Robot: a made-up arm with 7 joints.
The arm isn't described. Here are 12 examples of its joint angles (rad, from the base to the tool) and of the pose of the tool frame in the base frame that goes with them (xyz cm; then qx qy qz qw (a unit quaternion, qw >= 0)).
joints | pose
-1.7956 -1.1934 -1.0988 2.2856 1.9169 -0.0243 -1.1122 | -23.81 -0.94 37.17 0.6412 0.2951 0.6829 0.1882
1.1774 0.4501 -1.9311 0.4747 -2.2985 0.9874 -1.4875 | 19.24 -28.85 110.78 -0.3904 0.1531 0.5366 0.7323
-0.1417 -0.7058 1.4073 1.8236 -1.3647 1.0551 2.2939 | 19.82 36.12 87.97 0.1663 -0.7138 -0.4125 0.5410
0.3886 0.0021 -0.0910 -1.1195 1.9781 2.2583 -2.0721 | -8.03 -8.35 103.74 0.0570 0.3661 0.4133 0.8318
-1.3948 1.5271 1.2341 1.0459 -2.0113 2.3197 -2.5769 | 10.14 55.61 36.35 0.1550 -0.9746 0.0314 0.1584
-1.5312 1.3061 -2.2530 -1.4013 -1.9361 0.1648 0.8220 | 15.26 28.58 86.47 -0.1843 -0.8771 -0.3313 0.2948
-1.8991 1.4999 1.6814 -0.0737 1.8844 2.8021 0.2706 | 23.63 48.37 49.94 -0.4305 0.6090 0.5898 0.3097
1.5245 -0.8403 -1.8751 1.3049 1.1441 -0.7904 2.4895 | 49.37 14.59 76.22 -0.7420 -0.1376 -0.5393 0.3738
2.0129 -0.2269 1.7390 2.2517 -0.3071 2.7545 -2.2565 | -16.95 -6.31 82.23 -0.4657 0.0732 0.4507 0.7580
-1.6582 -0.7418 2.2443 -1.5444 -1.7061 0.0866 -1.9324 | -34.99 -15.36 59.32 -0.4039 -0.8435 -0.1935 0.2965
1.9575 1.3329 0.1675 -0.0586 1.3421 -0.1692 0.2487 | 28.57 -64.08 71.00 -0.8393 -0.0838 0.0717 0.5323
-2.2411 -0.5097 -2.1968 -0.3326 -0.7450 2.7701 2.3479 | -10.13 -21.20 81.05 -0.6955 -0.5575 0.0935 0.4435
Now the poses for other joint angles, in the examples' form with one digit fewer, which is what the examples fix.
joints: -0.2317 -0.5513 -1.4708 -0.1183 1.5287 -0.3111 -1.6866
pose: 34.7 -21.2 105.9 0.265 -0.598 0.681 0.329
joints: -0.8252 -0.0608 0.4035 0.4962 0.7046 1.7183 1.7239
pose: 0.0 -16.2 108.2 -0.418 0.359 0.735 0.395
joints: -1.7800 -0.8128 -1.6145 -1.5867 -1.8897 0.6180 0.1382
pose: 20.5 -30.8 58.0 0.312 -0.435 -0.826 0.178
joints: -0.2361 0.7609 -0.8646 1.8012 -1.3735 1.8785 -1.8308
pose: -12.9 -15.0 101.0 -0.296 -0.087 0.883 0.354
